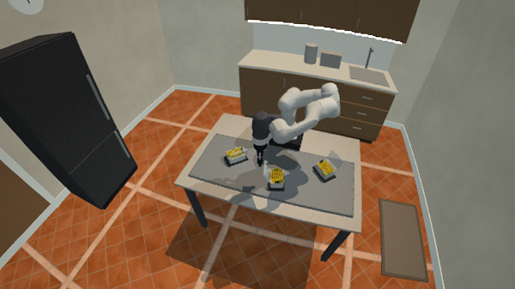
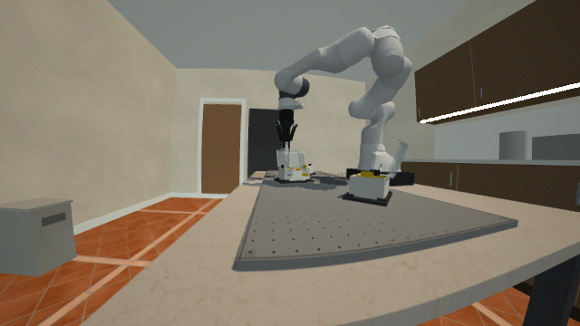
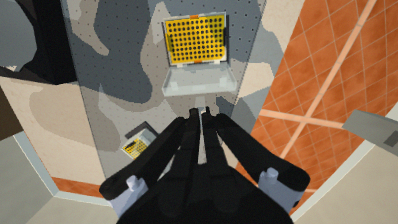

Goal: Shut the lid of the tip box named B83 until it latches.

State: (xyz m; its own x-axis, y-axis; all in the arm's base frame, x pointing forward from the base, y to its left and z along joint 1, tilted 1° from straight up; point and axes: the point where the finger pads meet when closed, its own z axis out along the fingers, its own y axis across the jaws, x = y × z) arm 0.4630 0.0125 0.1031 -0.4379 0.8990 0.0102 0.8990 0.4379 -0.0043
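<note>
Right now my hand is 5 cm above the clear lid, 4 cm to the right of it and 2 cm past it.
</note>
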